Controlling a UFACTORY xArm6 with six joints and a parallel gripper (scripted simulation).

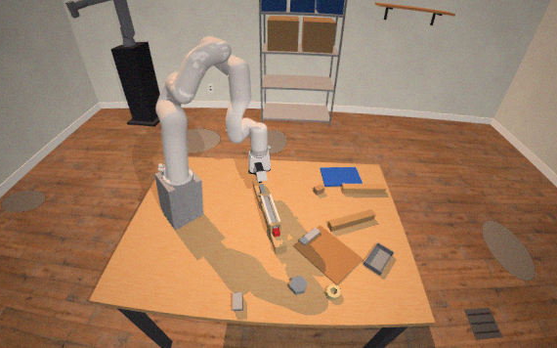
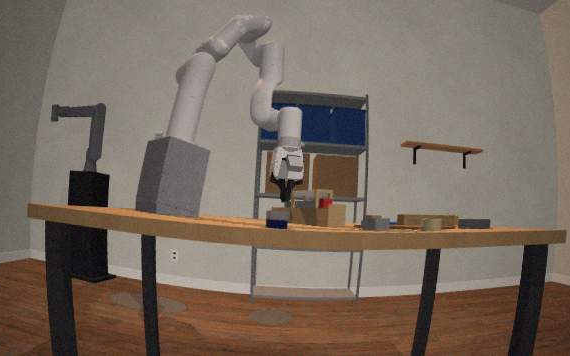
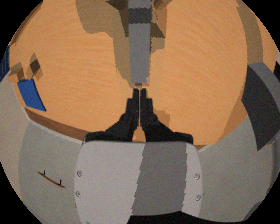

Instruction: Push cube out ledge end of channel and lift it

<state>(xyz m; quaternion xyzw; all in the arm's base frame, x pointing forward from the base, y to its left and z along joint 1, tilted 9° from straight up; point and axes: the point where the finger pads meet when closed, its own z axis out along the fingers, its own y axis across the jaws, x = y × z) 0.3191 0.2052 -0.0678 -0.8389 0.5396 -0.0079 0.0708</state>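
The small red cube is 29 cm to the right of my hand, 13 cm ahead of it and 3 cm below it. Round my hand: brown block: 29 cm ahead, 7 cm below, 4 cm to the left; blue mat: 41 cm ahead, 18 cm to the left, 8 cm below; wooden channel: 19 cm to the right, 9 cm ahead, 3 cm below.
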